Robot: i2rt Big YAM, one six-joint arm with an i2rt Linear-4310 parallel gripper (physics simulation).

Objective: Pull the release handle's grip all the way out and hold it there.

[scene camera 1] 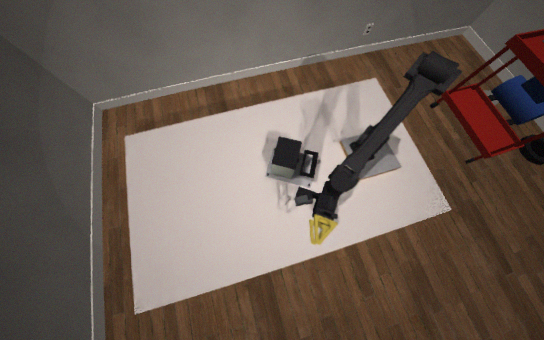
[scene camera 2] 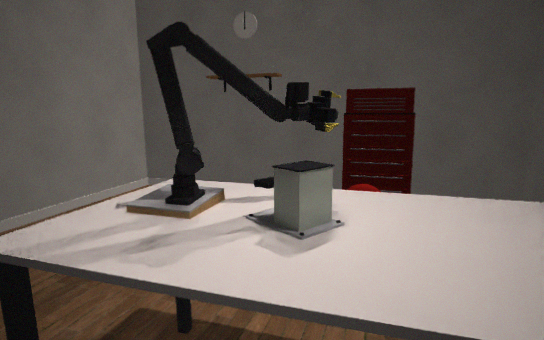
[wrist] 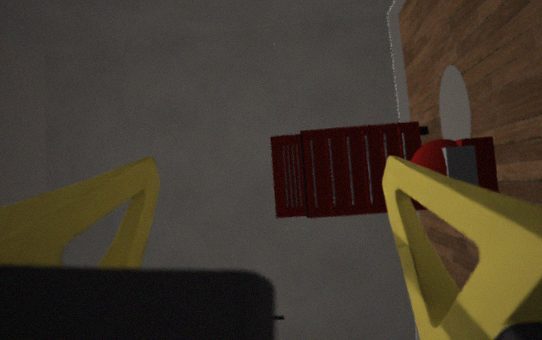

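The release handle's black rectangular grip point(scene camera 1: 307, 174) point(scene camera 2: 263, 183) sticks out from the side of a grey-green box with a black top point(scene camera 1: 286, 151) point(scene camera 2: 302, 197), towards the arm's base. The box stands upright on a grey base plate point(scene camera 1: 295, 181) point(scene camera 2: 260, 218) on the white table. How far out the grip stands is hard to tell. My gripper point(scene camera 1: 324, 232) point(scene camera 2: 339, 111) point(wrist: 270, 169) is open and empty, its yellow fingers wide apart, one above the other. It is well above the table, higher than the box and off to one side of it. The handle does not show in the wrist view.
The arm's base stands on a grey board point(scene camera 1: 385, 162) point(scene camera 2: 207, 205) near the handle side of the box. A red tool cabinet point(scene camera 2: 379, 142) point(wrist: 345, 170) stands beyond the table by the wall. A red cart point(scene camera 1: 482, 122) stands off the table's end.
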